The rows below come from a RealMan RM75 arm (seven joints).
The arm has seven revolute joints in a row. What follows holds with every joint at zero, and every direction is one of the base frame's. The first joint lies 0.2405 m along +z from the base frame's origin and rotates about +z. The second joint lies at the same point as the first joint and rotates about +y. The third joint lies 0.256 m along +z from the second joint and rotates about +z. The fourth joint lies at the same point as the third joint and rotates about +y. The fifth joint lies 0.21 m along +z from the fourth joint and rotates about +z. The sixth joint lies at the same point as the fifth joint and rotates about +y. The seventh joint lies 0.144 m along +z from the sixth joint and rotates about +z. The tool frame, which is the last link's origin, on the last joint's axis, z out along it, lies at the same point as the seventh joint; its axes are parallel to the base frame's.
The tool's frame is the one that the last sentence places.
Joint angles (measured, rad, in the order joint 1, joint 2, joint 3, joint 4, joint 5, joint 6, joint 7), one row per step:
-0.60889, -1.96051, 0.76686, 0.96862, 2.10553, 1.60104, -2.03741
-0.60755, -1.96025, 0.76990, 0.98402, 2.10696, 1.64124, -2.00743
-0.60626, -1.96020, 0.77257, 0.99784, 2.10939, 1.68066, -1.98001
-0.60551, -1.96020, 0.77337, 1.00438, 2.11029, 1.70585, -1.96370
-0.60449, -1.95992, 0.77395, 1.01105, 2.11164, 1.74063, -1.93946
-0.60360, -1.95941, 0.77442, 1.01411, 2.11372, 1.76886, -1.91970
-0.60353, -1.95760, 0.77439, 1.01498, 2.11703, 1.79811, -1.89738
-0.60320, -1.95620, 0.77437, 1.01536, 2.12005, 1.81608, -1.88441
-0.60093, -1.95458, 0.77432, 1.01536, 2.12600, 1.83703, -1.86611
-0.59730, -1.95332, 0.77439, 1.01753, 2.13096, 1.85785, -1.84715
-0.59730, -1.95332, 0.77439, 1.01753, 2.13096, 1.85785, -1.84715
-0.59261, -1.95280, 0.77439, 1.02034, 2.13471, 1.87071, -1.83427
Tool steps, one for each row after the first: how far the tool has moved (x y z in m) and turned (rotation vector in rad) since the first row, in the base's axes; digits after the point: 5 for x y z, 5 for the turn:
0.00298, -0.00481, 0.00039, -0.02537, 0.01236, -0.04737
0.00548, -0.00974, 0.00059, -0.05161, 0.02324, -0.09074
0.00680, -0.01300, 0.00058, -0.06911, 0.02732, -0.11588
0.00820, -0.01764, 0.00049, -0.09381, 0.03195, -0.15053
0.00883, -0.02158, 0.00023, -0.11536, 0.03513, -0.17687
0.00913, -0.02552, 0.00025, -0.13797, 0.03908, -0.20464
0.00902, -0.02802, 0.00037, -0.15228, 0.04196, -0.22019
0.00786, -0.03144, 0.00042, -0.16950, 0.04742, -0.23810
0.00666, -0.03506, 0.00072, -0.18517, 0.05268, -0.25700
0.00666, -0.03506, 0.00072, -0.18517, 0.05268, -0.25700
0.00519, -0.03780, 0.00102, -0.19419, 0.05692, -0.26790

